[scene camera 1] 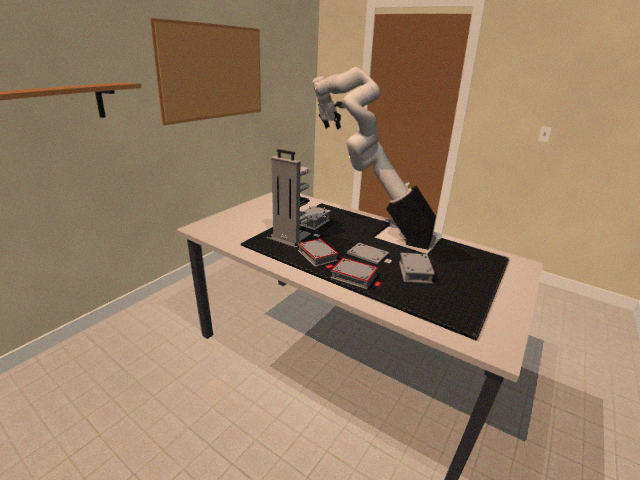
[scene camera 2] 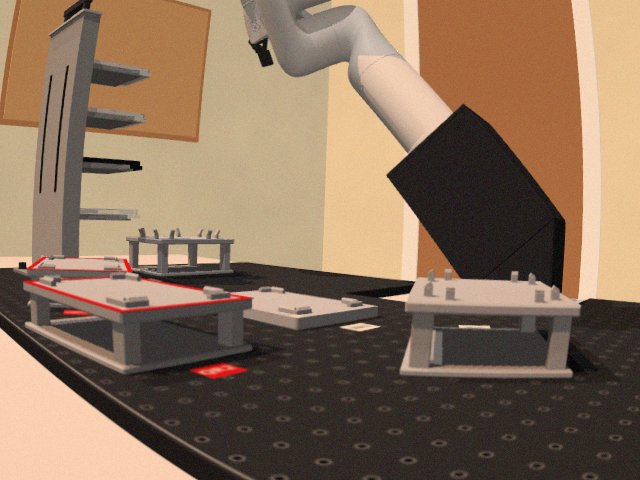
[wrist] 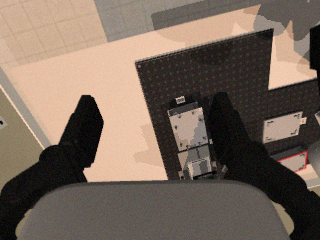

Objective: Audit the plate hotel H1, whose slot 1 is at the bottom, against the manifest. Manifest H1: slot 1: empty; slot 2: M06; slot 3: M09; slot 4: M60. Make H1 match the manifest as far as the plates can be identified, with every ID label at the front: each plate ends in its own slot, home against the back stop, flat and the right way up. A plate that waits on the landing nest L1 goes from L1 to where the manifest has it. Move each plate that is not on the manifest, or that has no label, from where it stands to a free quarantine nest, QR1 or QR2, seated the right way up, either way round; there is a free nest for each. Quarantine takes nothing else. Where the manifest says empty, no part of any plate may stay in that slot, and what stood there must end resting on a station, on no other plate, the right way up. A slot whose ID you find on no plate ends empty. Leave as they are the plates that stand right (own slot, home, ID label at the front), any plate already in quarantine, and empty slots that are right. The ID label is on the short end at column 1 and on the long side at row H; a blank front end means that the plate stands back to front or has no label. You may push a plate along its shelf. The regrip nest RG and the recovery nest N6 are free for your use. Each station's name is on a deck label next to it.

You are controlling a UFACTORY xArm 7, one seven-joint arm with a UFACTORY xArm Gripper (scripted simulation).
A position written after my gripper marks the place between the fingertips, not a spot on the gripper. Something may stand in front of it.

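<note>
A hotel tower [scene camera 2: 56, 215] is there for me to see, and scene camera 1 shows the tower [scene camera 1: 282, 224] too. I also see my gripper [wrist: 154, 107].
</note>
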